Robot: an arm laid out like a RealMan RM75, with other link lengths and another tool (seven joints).
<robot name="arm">
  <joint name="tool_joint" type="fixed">
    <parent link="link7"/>
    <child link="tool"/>
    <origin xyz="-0.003 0.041 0.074" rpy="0 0.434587 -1.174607"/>
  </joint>
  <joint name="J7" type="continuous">
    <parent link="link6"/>
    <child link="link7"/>
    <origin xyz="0 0 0.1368"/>
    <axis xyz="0 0 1"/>
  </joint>
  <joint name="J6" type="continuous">
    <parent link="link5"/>
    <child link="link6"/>
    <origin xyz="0 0 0"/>
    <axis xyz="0 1 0"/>
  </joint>
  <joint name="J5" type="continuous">
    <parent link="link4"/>
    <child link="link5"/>
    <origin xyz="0 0 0.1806"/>
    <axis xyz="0 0 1"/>
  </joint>
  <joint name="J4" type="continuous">
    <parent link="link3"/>
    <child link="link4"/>
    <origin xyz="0 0 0"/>
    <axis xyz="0 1 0"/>
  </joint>
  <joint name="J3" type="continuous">
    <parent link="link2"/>
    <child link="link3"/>
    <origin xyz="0 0 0.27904"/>
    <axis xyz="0 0 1"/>
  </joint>
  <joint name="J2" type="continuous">
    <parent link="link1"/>
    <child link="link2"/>
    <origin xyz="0 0 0"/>
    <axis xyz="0 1 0"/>
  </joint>
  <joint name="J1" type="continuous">
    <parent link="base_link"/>
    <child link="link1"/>
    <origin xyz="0 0 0.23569"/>
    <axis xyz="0 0 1"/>
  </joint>
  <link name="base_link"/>
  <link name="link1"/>
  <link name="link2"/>
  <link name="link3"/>
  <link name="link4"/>
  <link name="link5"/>
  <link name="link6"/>
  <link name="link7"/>
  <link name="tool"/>
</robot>
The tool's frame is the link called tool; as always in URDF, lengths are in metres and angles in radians. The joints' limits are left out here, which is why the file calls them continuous.
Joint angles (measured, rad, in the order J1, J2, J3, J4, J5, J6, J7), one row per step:
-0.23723, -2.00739, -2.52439, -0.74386, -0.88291, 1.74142, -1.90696
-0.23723, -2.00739, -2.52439, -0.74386, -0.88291, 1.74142, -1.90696
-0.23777, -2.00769, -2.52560, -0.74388, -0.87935, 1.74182, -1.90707
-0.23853, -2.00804, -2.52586, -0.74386, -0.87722, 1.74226, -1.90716
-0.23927, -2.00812, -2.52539, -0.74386, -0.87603, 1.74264, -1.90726
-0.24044, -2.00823, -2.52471, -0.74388, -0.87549, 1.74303, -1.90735
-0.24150, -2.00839, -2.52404, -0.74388, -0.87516, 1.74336, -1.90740
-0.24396, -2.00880, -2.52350, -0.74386, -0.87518, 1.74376, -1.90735
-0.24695, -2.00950, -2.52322, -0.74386, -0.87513, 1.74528, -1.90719
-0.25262, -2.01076, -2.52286, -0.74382, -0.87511, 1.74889, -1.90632
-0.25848, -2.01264, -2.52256, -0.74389, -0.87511, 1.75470, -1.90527
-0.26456, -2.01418, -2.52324, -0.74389, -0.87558, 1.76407, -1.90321
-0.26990, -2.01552, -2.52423, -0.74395, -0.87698, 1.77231, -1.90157
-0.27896, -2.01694, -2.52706, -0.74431, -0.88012, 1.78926, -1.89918
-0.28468, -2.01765, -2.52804, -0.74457, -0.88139, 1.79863, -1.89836
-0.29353, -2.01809, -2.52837, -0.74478, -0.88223, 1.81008, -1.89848
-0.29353, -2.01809, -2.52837, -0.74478, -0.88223, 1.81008, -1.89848
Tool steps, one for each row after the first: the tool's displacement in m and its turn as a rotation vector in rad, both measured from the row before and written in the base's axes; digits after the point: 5 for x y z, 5 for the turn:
0.00000, 0.00000, 0.00000, 0.00000, 0.00000, 0.00000
-0.00022, -0.00027, -0.00021, -0.00205, 0.00126, 0.00062
0.00005, -0.00012, -0.00023, -0.00182, 0.00051, -0.00028
0.00009, -0.00005, -0.00015, -0.00162, 0.00043, -0.00073
0.00028, 0.00015, -0.00014, -0.00130, 0.00007, -0.00140
0.00028, 0.00015, -0.00014, -0.00110, -0.00006, -0.00133
0.00069, 0.00062, -0.00019, -0.00081, -0.00058, -0.00285
0.00103, 0.00061, -0.00023, -0.00138, -0.00164, -0.00371
0.00204, 0.00105, -0.00037, -0.00277, -0.00353, -0.00772
0.00258, 0.00074, -0.00049, -0.00419, -0.00559, -0.00878
0.00308, 0.00041, -0.00011, -0.00500, -0.00811, -0.01068
0.00281, 0.00052, 0.00005, -0.00332, -0.00779, -0.00928
0.00500, 0.00072, 0.00075, -0.00575, -0.01510, -0.01611
0.00283, 0.00047, 0.00038, -0.00414, -0.00787, -0.00937
0.00367, 0.00094, 0.00049, -0.00661, -0.00880, -0.01246
0.00000, 0.00000, 0.00000, 0.00000, 0.00000, 0.00000

